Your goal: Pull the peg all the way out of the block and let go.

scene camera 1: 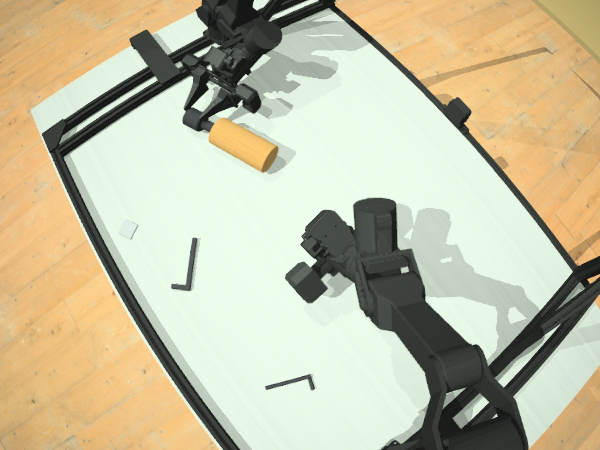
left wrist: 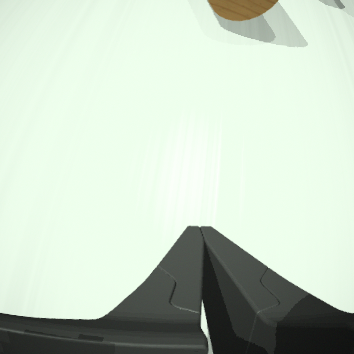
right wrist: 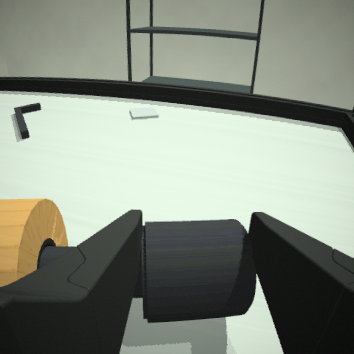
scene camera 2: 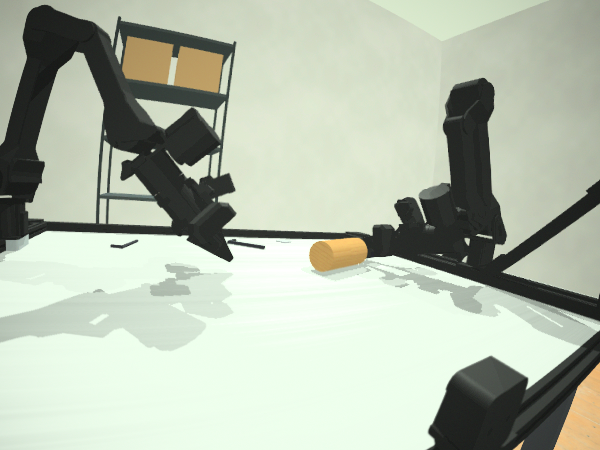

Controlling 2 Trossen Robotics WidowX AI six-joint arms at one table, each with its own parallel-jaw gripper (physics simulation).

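Pixels of known places: left gripper, fingertip midpoint: (left wrist: 197,237) (scene camera 2: 231,260); right gripper, fingertip midpoint: (scene camera 1: 192,114) (right wrist: 196,222) (scene camera 2: 367,240); left arm's base, link origin: (scene camera 2: 5,236); right arm's base, link origin: (scene camera 1: 221,32) (scene camera 2: 478,267).
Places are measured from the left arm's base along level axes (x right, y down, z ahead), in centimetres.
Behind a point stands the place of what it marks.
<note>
The block, a light wooden cylinder (scene camera 1: 242,145) {x 17.7, y -3.3, z 58.8 cm} (scene camera 2: 337,254) {x 22.6, y -1.7, z 56.3 cm} (left wrist: 242,7) {x 20.5, y 0.8, z 54.4 cm} (right wrist: 20,235) {x 17.7, y -3.6, z 66.1 cm}, lies on its side, on or just above the table; I cannot tell which. The dark peg (scene camera 1: 191,120) {x 14.2, y -2.1, z 70.6 cm} (right wrist: 197,270) {x 16.5, y -2.1, z 71.5 cm} has a thick round head and a thinner shaft. The shaft runs into the block's end face, with a short stretch showing between head and block. My right gripper (scene camera 1: 193,119) {x 14.8, y -2.7, z 71.2 cm} (right wrist: 196,222) {x 14.8, y -2.7, z 71.2 cm} is shut on the peg's head, one finger at each end of it. My left gripper (scene camera 2: 231,259) {x 17.3, y 0.1, z 38.6 cm} (left wrist: 197,237) {x 17.3, y 0.1, z 38.6 cm} is shut and empty, above the table and apart from the block's far end.
Two dark L-shaped pieces (scene camera 1: 191,267) {x -2.6, y 1.2, z 48.4 cm} (scene camera 1: 292,382) {x -2.4, y 1.3, z 22.4 cm} and a small pale square (scene camera 1: 128,229) {x -7.8, y 1.6, z 62.2 cm} (right wrist: 144,113) {x -7.2, y 1.6, z 62.7 cm} lie on the table (scene camera 1: 240,320) {x -1.9, y 1.9, z 36.0 cm}. A black frame (scene camera 1: 112,280) {x -15.7, y -0.1, z 55.5 cm} runs along the table's edges. A shelf unit (scene camera 2: 175,95) stands behind.
</note>
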